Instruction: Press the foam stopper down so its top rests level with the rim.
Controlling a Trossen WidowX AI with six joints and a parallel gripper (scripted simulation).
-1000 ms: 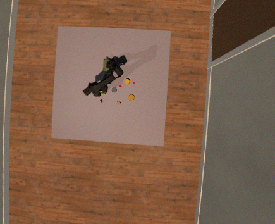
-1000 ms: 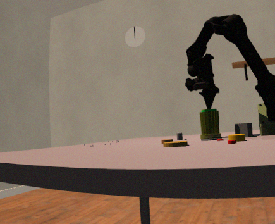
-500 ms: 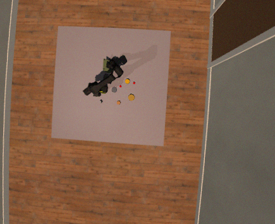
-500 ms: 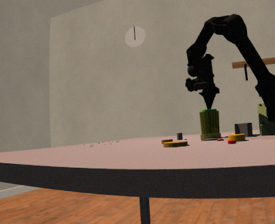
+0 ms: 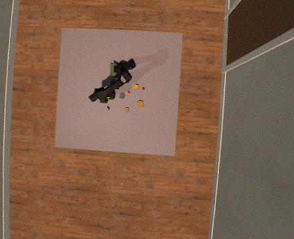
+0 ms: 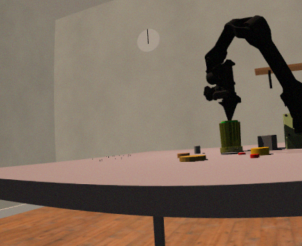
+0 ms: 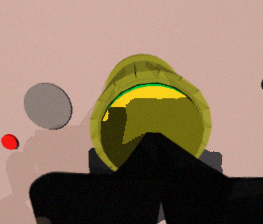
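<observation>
Right now my hand is 5 cm above the foam stopper. The rest, counted from my hand: grey block: 14 cm behind, 6 cm to the left, 12 cm below; then grey disc: 2 cm behind, 12 cm to the left, 15 cm below; then small grey cylinder: 14 cm ahead, 1 cm to the right, 13 cm below.
</observation>
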